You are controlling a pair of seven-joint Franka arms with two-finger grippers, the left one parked.
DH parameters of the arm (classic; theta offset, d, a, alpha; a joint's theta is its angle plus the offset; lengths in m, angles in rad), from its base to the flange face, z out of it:
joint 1: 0 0.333 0 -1.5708
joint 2: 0 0 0 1.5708
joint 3: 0 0.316 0.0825 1.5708
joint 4: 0 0 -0.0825 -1.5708
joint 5: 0 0.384 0 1.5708
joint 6: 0 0 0.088 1.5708
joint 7: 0 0.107 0 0
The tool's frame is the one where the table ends.
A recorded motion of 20 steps. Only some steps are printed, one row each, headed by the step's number.
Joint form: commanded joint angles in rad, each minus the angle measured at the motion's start. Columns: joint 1, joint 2, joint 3, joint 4, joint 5, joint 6, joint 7.
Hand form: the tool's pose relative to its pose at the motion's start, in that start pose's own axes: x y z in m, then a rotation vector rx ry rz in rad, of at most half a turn. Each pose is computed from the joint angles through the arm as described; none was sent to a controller.
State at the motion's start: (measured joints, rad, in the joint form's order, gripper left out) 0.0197 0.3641 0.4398 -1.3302 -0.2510 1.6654 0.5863
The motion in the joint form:
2: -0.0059 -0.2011 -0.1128 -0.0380 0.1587 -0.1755 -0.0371
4: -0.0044 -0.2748 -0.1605 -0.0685 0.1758 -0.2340 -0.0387
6: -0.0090 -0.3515 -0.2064 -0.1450 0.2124 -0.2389 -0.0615
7: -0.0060 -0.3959 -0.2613 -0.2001 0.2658 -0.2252 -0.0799
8: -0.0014 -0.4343 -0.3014 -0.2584 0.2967 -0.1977 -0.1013
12: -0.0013 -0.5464 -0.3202 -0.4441 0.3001 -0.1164 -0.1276
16: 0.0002 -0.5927 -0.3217 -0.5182 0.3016 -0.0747 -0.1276
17: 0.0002 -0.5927 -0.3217 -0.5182 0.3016 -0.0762 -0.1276
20: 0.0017 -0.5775 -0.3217 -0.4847 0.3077 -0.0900 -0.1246
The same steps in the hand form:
2: -0.0411 0.0664 -0.0785 0.0259 -0.0700 0.0862
4: -0.0584 0.0946 -0.0988 0.0062 -0.0860 0.1294
6: -0.0739 0.1194 -0.1032 0.0163 -0.1028 0.1522
7: -0.0791 0.1413 -0.1010 0.0585 -0.1219 0.1807
8: -0.0838 0.1570 -0.0956 0.0875 -0.1260 0.1938
12: -0.1107 0.1697 -0.0728 0.0836 -0.1159 0.1919
16: -0.1225 0.1714 -0.0643 0.0850 -0.1019 0.1953
17: -0.1227 0.1714 -0.0642 0.0845 -0.1034 0.1952
20: -0.1186 0.1696 -0.0715 0.0934 -0.1019 0.1958

